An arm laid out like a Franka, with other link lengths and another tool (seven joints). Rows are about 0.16 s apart.
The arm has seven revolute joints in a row. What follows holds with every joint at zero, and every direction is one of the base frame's. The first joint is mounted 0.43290 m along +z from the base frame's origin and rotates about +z. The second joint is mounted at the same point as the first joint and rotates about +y. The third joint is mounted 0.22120 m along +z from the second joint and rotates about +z. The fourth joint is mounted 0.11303 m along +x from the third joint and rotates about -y. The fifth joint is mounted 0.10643 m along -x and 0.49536 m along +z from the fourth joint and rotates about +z. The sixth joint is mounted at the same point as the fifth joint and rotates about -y. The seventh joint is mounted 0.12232 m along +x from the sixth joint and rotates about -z. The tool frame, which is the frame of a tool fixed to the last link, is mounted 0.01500 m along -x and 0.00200 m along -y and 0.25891 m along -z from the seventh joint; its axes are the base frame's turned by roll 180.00, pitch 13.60 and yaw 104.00 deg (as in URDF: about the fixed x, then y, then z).
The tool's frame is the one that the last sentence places.
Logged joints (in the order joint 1, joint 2, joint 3, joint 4, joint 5, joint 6, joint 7), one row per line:
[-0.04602 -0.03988 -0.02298 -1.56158 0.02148 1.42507 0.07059]
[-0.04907 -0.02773 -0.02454 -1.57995 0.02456 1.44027 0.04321]
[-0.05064 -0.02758 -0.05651 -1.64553 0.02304 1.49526 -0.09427]
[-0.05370 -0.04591 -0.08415 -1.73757 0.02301 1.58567 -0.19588]
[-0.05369 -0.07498 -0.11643 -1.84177 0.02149 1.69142 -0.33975]
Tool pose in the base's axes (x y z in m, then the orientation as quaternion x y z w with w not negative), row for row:
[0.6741 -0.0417 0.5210 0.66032 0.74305 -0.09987 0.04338]
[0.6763 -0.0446 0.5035 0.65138 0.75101 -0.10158 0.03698]
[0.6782 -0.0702 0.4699 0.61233 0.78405 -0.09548 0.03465]
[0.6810 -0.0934 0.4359 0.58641 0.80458 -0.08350 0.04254]
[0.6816 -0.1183 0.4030 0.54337 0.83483 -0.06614 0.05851]
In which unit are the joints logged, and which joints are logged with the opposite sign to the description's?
The joints are logged in radians. Opposite sign: none.
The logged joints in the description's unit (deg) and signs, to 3 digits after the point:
[-2.637 -2.285 -1.317 -89.472 1.231 81.650 4.045]
[-2.812 -1.589 -1.406 -90.524 1.407 82.521 2.476]
[-2.901 -1.580 -3.238 -94.282 1.320 85.672 -5.401]
[-3.077 -2.630 -4.821 -99.555 1.318 90.852 -11.223]
[-3.076 -4.296 -6.671 -105.526 1.231 96.911 -19.466]

